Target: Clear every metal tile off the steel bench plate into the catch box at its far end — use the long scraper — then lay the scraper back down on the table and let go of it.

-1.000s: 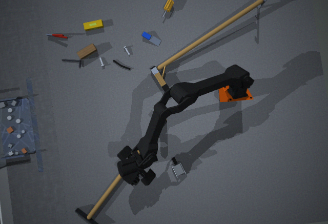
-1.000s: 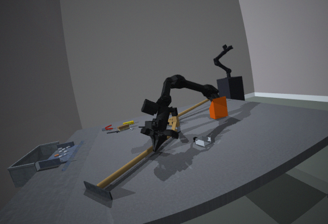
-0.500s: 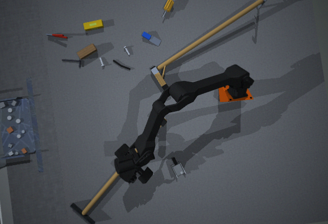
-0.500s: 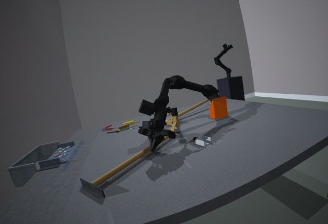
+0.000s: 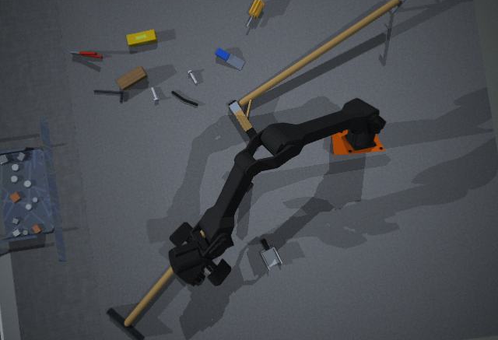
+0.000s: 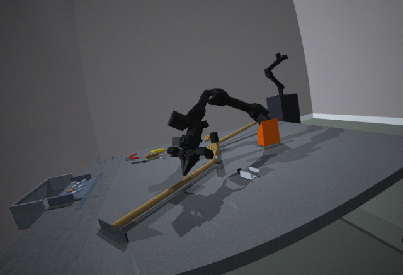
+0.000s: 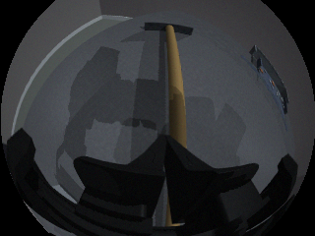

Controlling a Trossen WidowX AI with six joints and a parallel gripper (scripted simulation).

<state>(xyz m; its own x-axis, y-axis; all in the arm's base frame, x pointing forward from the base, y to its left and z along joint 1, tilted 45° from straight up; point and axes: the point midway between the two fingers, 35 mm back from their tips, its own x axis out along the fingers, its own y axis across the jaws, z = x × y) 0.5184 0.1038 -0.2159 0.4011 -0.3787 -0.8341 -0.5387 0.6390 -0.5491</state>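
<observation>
Now: the long scraper 20 mm ahead of my gripper tip, 10 mm to the right of it and 10 mm above it. Also, from my gripper tip: hex key (150 mm ahead, 540 mm to the right, 50 mm below); then wooden block (80 mm ahead, 570 mm to the right, 40 mm below); then small metal scoop (220 mm behind, 40 mm to the left, 50 mm below).
</observation>
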